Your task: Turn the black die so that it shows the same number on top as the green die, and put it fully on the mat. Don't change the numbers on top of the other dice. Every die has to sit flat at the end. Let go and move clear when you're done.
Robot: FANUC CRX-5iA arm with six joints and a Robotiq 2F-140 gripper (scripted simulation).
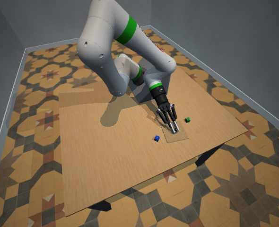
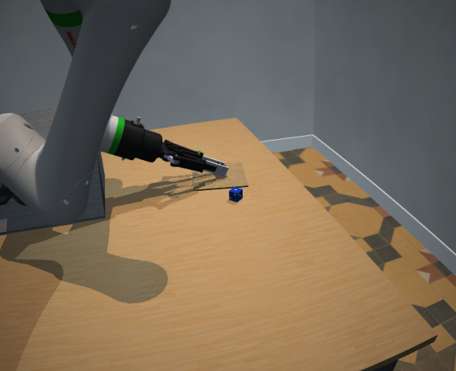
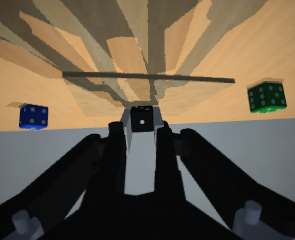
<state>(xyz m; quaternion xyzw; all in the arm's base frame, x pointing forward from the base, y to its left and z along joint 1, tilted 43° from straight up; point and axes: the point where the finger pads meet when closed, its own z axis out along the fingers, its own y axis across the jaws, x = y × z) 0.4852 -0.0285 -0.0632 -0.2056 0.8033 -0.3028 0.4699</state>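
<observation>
The tan mat lies 3 cm below my hand and 1 cm ahead of it. The rest, counted from my hand: black die 2 cm ahead, 1 cm below; then green die 13 cm to the left, 2 cm below, 2 cm behind; then blue die 13 cm to the right, 2 cm below, 2 cm ahead.
</observation>
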